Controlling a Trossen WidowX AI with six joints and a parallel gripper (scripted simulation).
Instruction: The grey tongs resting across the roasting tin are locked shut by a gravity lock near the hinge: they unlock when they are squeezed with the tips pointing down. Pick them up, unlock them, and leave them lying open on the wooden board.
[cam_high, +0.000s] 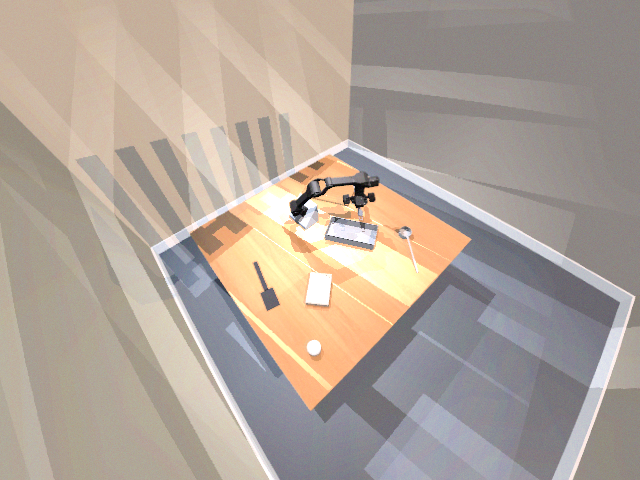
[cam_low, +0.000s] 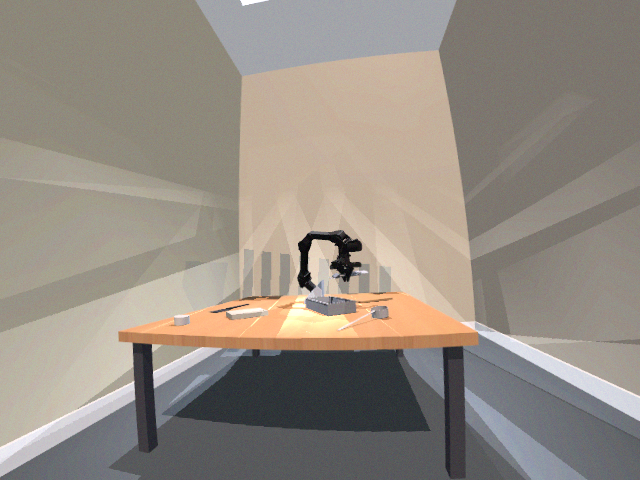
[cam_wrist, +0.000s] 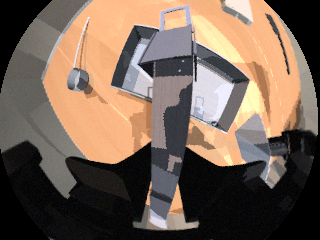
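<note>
My gripper tip is 37 cm past the wooden board, 14 cm above it and 10 cm to the right of it. From my gripper tip the other things lie so: white block 49 cm to the right, 18 cm ahead, 13 cm below; then black spatula 70 cm to the right, 14 cm below, 4 cm behind; then grey roasting tin 11 cm below, 10 cm to the right, 5 cm ahead.
</note>
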